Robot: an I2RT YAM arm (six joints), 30 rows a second.
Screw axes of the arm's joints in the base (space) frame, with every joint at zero. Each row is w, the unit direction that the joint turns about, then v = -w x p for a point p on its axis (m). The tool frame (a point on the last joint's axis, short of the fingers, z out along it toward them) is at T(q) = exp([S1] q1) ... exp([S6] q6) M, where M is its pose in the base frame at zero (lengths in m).
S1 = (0, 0, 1, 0, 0, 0)
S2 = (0, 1, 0, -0.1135, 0, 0.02)
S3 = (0, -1, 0, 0.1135, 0, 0.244)
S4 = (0, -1, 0, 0.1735, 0, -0.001)
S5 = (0, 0, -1, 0, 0.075, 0)
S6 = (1, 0, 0, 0, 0.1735, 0)
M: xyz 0.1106 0 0.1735 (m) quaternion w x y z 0.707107 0 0.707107 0
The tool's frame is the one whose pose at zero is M.
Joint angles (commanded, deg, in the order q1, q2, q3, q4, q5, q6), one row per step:
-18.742, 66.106, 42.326, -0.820, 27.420, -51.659
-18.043, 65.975, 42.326, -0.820, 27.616, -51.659
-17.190, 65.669, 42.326, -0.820, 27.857, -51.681
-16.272, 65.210, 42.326, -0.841, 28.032, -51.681
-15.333, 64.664, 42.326, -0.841, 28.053, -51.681
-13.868, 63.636, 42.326, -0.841, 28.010, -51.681
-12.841, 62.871, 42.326, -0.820, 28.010, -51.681
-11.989, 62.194, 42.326, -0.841, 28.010, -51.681
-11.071, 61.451, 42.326, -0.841, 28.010, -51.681
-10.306, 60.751, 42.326, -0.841, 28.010, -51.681
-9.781, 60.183, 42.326, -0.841, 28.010, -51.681
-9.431, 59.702, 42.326, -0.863, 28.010, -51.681
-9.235, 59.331, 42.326, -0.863, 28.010, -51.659
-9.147, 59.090, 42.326, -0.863, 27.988, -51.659
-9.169, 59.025, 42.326, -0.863, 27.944, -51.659
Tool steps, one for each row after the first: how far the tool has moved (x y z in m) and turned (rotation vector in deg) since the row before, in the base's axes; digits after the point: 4 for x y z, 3 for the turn. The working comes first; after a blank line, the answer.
Tool pose at each row, in the base's axes (x y z in m, rotation vector in deg; the steps are taken from these numbers as rounded here):
0.2386, -0.0983, 0.2670, -16.438, 123.904, -70.314
0.2393, -0.0953, 0.2676, -16.967, 123.550, -70.147
0.2398, -0.0916, 0.2689, -17.555, 122.975, -69.988
0.2400, -0.0875, 0.2708, -18.155, 122.226, -69.740
0.2399, -0.0831, 0.2730, -18.817, 121.325, -69.348
0.2392, -0.0763, 0.2772, -19.786, 119.733, -68.676
0.2384, -0.0715, 0.2802, -20.390, 118.565, -68.227
0.2374, -0.0675, 0.2829, -20.877, 117.595, -67.841
0.2363, -0.0633, 0.2858, -21.369, 116.519, -67.419
0.2350, -0.0597, 0.2885, -21.725, 115.548, -67.069
0.2339, -0.0573, 0.2907, -21.914, 114.802, -66.835
0.2327, -0.0556, 0.2925, -21.993, 114.231, -66.688
0.2318, -0.0546, 0.2940, -21.949, 113.805, -66.607
0.2311, -0.0541, 0.2949, -21.913, 113.539, -66.567
0.2309, -0.0542, 0.2951, -21.888, 113.475, -66.550

0.0007, 0.0030, 0.0006, -0.119, -0.098, 0.520
0.0005, 0.0037, 0.0013, -0.201, -0.247, 0.641
0.0002, 0.0041, 0.0019, -0.194, -0.399, 0.758
-0.0001, 0.0044, 0.0022, -0.157, -0.523, 0.919
-0.0007, 0.0068, 0.0042, -0.243, -0.999, 1.505
-0.0008, 0.0048, 0.0030, -0.182, -0.765, 1.027
-0.0010, 0.0040, 0.0027, -0.141, -0.641, 0.852
-0.0011, 0.0042, 0.0029, -0.149, -0.728, 0.917
-0.0013, 0.0036, 0.0027, -0.130, -0.688, 0.766
-0.0011, 0.0024, 0.0022, -0.098, -0.560, 0.525
-0.0012, 0.0017, 0.0018, -0.077, -0.452, 0.350
-0.0009, 0.0010, 0.0015, -0.044, -0.379, 0.190
-0.0007, 0.0005, 0.0009, -0.032, -0.239, 0.109
-0.0002, -0.0001, 0.0002, 0.003, -0.066, 0.021

